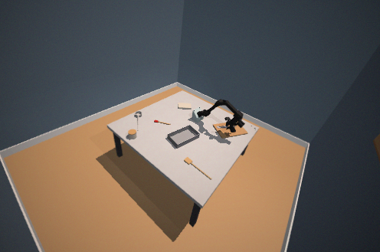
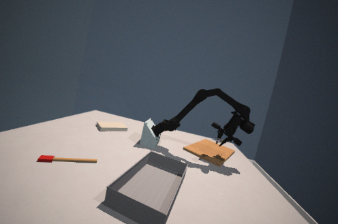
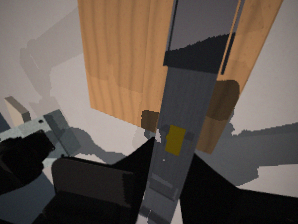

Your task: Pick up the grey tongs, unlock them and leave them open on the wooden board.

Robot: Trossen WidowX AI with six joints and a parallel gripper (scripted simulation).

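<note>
Right now the wooden board is 14 cm behind my gripper tip, 1 cm to the left of it and 8 cm below it. From my gripper tip the other things lie so: roasting tin (38 cm ahead, 30 cm to the right, 6 cm below); then yellow lock piece (2 cm behind, 3 cm to the left, 3 cm above); then cream block (10 cm behind, 69 cm to the right, 8 cm below).
</note>
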